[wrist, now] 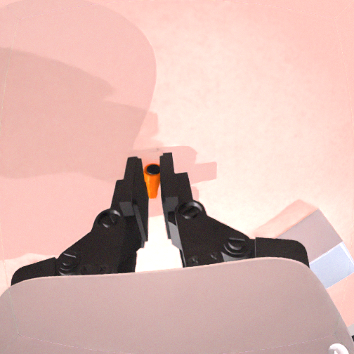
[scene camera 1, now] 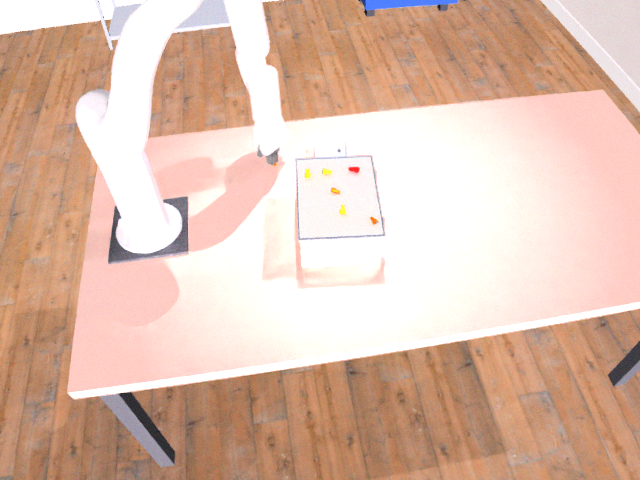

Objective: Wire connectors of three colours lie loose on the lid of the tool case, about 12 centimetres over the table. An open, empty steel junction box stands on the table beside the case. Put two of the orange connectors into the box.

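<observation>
My gripper (scene camera 1: 272, 160) (wrist: 153, 174) is left of the tool case, low over the back left of the table, and shut on an orange connector (scene camera 1: 275, 164) (wrist: 152, 185), whose dark open end shows between the fingertips. Two more orange connectors lie on the grey lid (scene camera 1: 317, 222): one connector (scene camera 1: 335, 191) near its middle, another connector (scene camera 1: 374, 220) at its front right corner. A pale box (scene camera 1: 330, 150), which looks like the junction box, stands behind the case, partly hidden. Part of what seems the same box (wrist: 332, 265) shows at the lower right in the wrist view; its inside cannot be made out.
On the lid lie a yellow connector (scene camera 1: 307, 174) at the back left, a second yellow connector (scene camera 1: 326, 171) beside it, a third yellow connector (scene camera 1: 342, 210) towards the front, and a red connector (scene camera 1: 354, 169) at the back right. The case stands well above the pink table (scene camera 1: 491, 206).
</observation>
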